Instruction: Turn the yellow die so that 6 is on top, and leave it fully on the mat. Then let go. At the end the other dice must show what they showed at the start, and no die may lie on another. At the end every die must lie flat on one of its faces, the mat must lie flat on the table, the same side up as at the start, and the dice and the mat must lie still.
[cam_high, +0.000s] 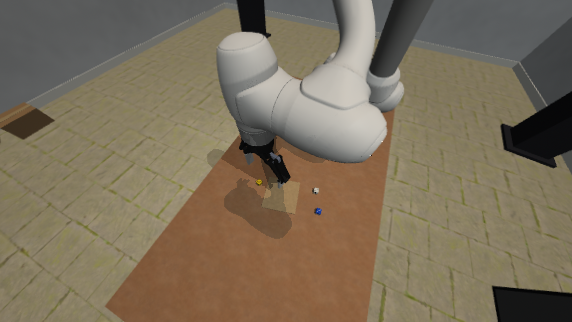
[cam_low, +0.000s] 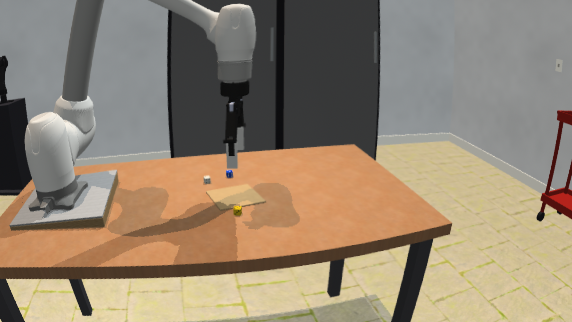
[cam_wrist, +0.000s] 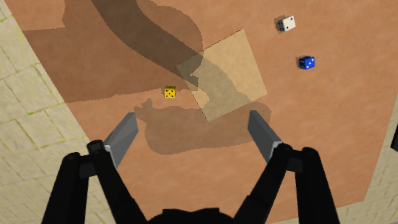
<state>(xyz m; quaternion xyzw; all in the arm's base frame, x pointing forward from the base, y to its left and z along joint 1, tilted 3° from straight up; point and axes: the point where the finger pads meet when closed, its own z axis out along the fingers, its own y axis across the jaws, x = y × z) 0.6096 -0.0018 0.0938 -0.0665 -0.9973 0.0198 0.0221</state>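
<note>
My gripper is now 50 mm to the left of the yellow die and 140 mm above it. Round my hand: tan mat: 10 mm behind, 60 mm to the left, 150 mm below; then blue die: 20 mm behind, 230 mm to the left, 140 mm below; then white die: 100 mm behind, 180 mm to the left, 140 mm below.
</note>
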